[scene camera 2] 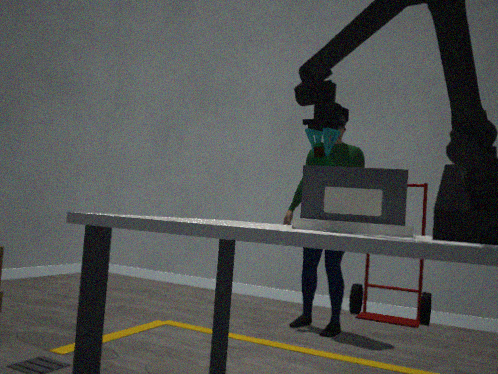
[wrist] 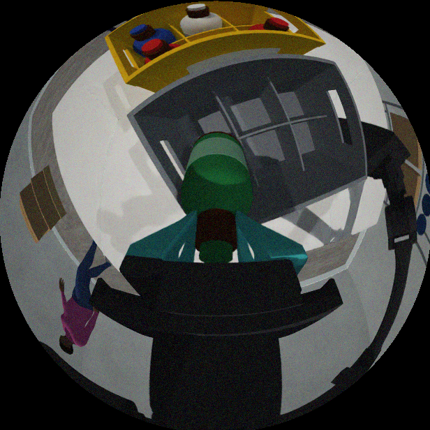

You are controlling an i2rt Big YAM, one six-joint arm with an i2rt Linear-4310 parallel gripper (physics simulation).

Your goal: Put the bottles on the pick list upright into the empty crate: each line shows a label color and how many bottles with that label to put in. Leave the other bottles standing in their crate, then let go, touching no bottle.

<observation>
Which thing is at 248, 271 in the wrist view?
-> My gripper.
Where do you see a green bottle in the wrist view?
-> At 216, 183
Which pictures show my gripper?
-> Scene camera 2 and the wrist view: all of them.
</observation>
